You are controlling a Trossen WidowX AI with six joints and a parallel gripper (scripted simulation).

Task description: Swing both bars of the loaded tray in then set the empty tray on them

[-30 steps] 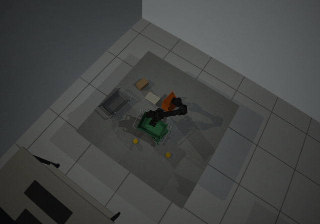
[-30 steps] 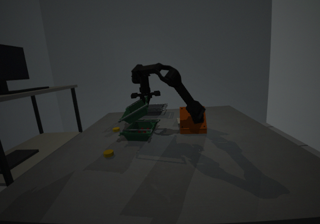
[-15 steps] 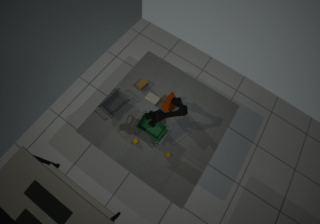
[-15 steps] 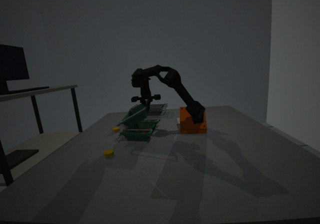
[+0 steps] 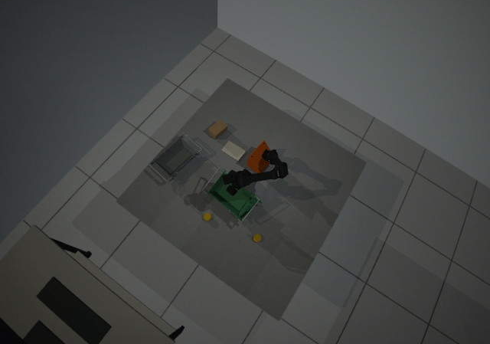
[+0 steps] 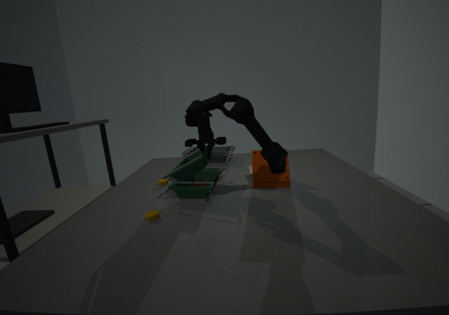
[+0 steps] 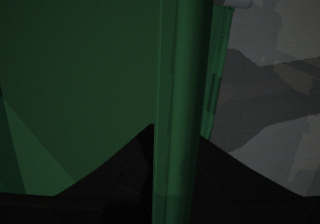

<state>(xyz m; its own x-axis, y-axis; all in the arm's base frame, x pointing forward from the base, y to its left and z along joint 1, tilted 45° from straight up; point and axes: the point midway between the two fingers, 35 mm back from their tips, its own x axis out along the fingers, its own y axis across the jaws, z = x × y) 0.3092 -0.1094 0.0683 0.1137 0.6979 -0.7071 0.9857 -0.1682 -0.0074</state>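
Now: the green tray 8 cm ahead of my gripper tip and 1 cm to the right of it. Also, from my gripper tip: white pad 26 cm behind, 20 cm to the right, 13 cm below; then brown box 33 cm behind, 38 cm to the right, 10 cm below.
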